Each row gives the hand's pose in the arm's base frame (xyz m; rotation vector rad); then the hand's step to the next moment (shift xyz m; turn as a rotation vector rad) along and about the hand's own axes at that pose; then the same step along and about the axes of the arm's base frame.
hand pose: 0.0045 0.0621 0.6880 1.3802 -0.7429 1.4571
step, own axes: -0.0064 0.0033 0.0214 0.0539 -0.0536 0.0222
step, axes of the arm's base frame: 0.0045 -0.0220 -0.0019 0.0632 0.0112 0.0464
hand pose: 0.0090 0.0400 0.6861 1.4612 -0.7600 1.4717
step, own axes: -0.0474 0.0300 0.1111 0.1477 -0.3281 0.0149
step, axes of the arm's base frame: 0.0156 -0.1200 -0.0289 0.3163 0.1455 0.0920
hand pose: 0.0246 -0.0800 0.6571 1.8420 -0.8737 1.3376
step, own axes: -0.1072 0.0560 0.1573 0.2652 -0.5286 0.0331
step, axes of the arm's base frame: 0.0058 -0.1483 -0.1317 0.5208 0.2235 0.1724
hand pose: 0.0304 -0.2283 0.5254 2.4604 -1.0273 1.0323
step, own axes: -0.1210 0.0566 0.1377 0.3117 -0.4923 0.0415
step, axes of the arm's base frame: -0.0294 -0.0469 -0.1837 0.5222 0.1701 0.1989
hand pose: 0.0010 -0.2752 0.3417 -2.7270 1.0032 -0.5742
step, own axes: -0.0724 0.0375 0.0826 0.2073 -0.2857 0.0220
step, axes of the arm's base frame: -0.0382 0.0218 -0.1074 0.3206 0.0814 0.1251
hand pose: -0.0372 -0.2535 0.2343 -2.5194 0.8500 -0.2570
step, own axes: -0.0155 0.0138 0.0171 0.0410 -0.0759 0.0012
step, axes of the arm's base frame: -0.0141 0.0061 -0.0221 0.0726 0.0285 0.0369
